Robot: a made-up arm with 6 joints. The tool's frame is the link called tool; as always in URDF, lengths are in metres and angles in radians. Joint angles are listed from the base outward. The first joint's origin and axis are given. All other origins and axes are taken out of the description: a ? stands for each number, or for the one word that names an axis. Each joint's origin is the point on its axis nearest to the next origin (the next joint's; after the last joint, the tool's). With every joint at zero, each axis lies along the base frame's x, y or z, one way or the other. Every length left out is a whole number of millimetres.
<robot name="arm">
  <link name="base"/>
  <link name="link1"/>
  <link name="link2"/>
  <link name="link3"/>
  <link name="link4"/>
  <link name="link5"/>
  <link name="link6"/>
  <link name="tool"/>
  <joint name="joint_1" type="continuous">
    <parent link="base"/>
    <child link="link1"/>
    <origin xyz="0 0 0.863" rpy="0 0 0"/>
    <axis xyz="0 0 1"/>
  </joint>
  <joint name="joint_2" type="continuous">
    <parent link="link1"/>
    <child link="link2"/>
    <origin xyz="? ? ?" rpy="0 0 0"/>
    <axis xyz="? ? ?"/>
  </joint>
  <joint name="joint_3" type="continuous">
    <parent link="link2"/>
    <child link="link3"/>
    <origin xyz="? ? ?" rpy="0 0 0"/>
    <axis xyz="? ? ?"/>
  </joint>
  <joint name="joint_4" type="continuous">
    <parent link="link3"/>
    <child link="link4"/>
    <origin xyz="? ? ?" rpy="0 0 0"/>
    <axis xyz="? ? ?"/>
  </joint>
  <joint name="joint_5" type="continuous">
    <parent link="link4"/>
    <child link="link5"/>
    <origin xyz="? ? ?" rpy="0 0 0"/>
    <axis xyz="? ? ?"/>
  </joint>
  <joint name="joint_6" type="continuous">
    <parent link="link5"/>
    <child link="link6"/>
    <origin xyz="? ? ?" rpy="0 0 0"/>
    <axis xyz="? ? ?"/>
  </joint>
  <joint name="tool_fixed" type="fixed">
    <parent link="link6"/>
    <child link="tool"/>
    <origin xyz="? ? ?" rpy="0 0 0"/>
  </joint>
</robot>
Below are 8 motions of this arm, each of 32 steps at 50 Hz.
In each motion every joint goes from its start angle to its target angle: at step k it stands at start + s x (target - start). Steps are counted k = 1, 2, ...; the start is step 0. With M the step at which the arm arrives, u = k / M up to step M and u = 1 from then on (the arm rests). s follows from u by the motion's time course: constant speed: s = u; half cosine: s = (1 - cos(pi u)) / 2; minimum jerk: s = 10 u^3 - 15 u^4 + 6 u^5.
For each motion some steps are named. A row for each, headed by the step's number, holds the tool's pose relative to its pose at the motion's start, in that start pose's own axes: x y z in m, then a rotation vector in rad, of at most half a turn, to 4 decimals.
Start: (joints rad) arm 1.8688 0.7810 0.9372 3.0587 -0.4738 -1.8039
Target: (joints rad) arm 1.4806 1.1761 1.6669 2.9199 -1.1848 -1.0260
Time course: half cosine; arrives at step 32
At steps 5, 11, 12, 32:
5: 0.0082 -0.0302 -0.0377 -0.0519 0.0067 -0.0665
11: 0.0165 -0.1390 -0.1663 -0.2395 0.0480 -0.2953
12: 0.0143 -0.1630 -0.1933 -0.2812 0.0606 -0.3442
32: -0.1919 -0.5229 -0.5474 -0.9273 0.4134 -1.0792

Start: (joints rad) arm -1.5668 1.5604 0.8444 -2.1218 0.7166 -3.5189
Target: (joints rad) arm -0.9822 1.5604 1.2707 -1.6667 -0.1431 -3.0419
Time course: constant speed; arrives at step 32
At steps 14, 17, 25, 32:
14: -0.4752 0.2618 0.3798 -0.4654 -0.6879 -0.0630
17: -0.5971 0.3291 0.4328 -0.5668 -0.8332 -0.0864
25: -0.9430 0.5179 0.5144 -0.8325 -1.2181 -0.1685
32: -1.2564 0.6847 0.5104 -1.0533 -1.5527 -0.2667

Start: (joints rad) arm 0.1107 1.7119 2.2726 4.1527 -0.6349 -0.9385
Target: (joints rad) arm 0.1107 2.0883 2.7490 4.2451 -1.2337 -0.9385
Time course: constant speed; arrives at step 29
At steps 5, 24, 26, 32:
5: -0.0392 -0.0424 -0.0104 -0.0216 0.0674 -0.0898
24: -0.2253 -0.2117 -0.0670 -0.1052 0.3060 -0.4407
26: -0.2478 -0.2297 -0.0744 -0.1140 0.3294 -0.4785
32: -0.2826 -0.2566 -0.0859 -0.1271 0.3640 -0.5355

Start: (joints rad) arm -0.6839 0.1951 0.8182 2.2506 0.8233 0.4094
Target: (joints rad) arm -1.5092 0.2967 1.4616 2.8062 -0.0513 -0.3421
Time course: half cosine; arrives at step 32
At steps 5, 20, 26, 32:
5: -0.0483 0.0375 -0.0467 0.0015 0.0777 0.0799
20: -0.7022 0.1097 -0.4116 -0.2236 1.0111 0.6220
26: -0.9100 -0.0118 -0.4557 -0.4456 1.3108 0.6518
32: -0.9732 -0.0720 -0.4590 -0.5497 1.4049 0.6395

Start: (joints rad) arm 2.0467 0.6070 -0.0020 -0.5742 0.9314 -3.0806
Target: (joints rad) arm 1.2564 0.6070 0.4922 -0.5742 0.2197 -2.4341
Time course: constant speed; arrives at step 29
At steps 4, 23, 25, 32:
4: 0.1062 0.1383 -0.1086 -0.0822 0.0012 0.0716
23: 0.2914 0.8601 -0.7514 -0.4743 -0.0453 0.3775
25: 0.2780 0.9333 -0.8267 -0.5164 -0.0555 0.4071
32: 0.2327 1.0730 -0.9784 -0.6013 -0.0793 0.4651

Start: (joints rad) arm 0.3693 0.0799 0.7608 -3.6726 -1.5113 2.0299
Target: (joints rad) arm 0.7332 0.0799 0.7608 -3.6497 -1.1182 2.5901
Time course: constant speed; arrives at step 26
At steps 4, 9, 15, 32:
4: -0.0252 -0.0009 -0.0417 -0.0459 0.0149 -0.0858
9: -0.0569 0.0022 -0.0951 -0.1002 0.0467 -0.1890
15: -0.0951 0.0123 -0.1608 -0.1603 0.1032 -0.3046
32: -0.1634 0.0506 -0.2839 -0.2534 0.2541 -0.4849

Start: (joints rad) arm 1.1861 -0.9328 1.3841 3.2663 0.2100 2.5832
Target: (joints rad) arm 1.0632 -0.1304 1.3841 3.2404 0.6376 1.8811
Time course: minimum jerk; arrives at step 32
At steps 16, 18, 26, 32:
16: 0.1257 -0.3217 -0.8096 0.2767 0.4955 -0.3614
18: 0.1013 -0.4101 -0.9910 0.3307 0.5888 -0.4748
26: -0.0756 -0.6839 -1.4707 0.4538 0.7999 -0.8567
32: -0.1137 -0.7251 -1.5331 0.4668 0.8226 -0.9183

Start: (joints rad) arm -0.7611 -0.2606 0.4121 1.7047 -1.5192 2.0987
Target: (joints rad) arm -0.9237 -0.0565 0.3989 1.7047 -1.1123 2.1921
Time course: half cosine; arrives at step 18
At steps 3, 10, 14, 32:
3: 0.0049 -0.0255 0.0078 -0.0222 0.0154 -0.0150
10: 0.0553 -0.2174 0.0868 -0.1989 0.1198 -0.1350
14: 0.0933 -0.3202 0.1464 -0.3010 0.1672 -0.2070
32: 0.1101 -0.3590 0.1728 -0.3412 0.1834 -0.2362

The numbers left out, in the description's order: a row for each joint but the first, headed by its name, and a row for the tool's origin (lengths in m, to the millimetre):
joint_2: xyz 0.15 0 0, axis 0 1 0
joint_3: xyz 0 0 0.793, axis 0 -1 0
joint_4: xyz 1.075 0 0.263, axis -1 0 0
joint_5: xyz 0 0 0, axis 0 -1 0
joint_6: xyz 0.228 0 0, axis -1 0 0
tool: xyz 0 0 0

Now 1 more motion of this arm.
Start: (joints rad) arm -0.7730 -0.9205 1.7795 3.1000 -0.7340 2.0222
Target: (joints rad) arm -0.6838 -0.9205 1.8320 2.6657 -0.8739 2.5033
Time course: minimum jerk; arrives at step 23
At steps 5, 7, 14, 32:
5: 0.0021 -0.0006 0.0176 -0.0133 -0.0306 0.0004
7: 0.0045 -0.0015 0.0414 -0.0314 -0.0719 -0.0005
14: 0.0080 -0.0099 0.1717 -0.1345 -0.3001 -0.0376
32: 0.0027 -0.0172 0.2455 -0.1945 -0.4293 -0.0841

